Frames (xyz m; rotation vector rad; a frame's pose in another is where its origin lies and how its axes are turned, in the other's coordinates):
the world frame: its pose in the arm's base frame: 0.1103 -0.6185 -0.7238 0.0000 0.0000 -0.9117
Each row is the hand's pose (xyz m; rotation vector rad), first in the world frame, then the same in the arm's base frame.
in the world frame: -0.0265 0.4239 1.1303 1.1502 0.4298 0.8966
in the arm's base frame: 0.4292 -0.3380 0.4065 1.1752 -0.1158 0.0972
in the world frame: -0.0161 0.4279 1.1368 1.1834 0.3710 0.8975
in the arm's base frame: 0.4387 -0.3437 0.4130 1.1787 -0.1806 0.1004
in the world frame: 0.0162 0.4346 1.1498 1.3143 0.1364 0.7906
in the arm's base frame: 0.4638 -0.3652 0.4260 1.2016 -0.4419 0.0103
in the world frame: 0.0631 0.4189 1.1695 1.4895 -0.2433 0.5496
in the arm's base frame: 0.4801 -0.4118 0.4457 1.2127 -0.8616 -0.1863
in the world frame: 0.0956 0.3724 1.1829 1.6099 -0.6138 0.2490
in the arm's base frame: 0.4632 -0.4660 0.4591 1.1837 -1.2688 -0.4254
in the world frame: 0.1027 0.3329 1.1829 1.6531 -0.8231 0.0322
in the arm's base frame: 0.4364 -0.4958 0.4591 1.1482 -1.5011 -0.5994
